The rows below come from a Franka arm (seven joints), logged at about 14 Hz.
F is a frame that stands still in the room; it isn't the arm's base.
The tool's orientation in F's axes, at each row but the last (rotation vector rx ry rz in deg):
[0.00, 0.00, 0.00]
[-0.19, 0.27, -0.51]
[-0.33, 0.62, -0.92]
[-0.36, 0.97, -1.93]
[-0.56, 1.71, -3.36]
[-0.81, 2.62, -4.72]
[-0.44, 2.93, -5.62]
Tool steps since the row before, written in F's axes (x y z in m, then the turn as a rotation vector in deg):
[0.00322, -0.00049, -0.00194, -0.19, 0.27, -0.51]
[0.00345, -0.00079, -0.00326, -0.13, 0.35, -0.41]
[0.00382, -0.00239, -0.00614, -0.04, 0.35, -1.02]
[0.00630, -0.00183, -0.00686, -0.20, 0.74, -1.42]
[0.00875, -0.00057, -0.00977, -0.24, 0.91, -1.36]
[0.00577, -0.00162, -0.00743, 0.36, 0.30, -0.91]
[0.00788, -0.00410, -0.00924, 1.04, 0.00, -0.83]
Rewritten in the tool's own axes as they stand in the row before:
[0.00322, -0.00049, -0.00194, -0.19, 0.27, -0.51]
[0.00347, -0.00075, -0.00325, -0.13, 0.35, -0.41]
[0.00392, -0.00229, -0.00611, -0.03, 0.36, -1.02]
[0.00647, -0.00157, -0.00676, -0.20, 0.74, -1.42]
[0.00905, 0.00005, -0.00951, -0.25, 0.91, -1.36]
[0.00621, -0.00102, -0.00717, 0.37, 0.34, -0.89]
[0.00870, -0.00322, -0.00884, 1.08, 0.11, -0.78]

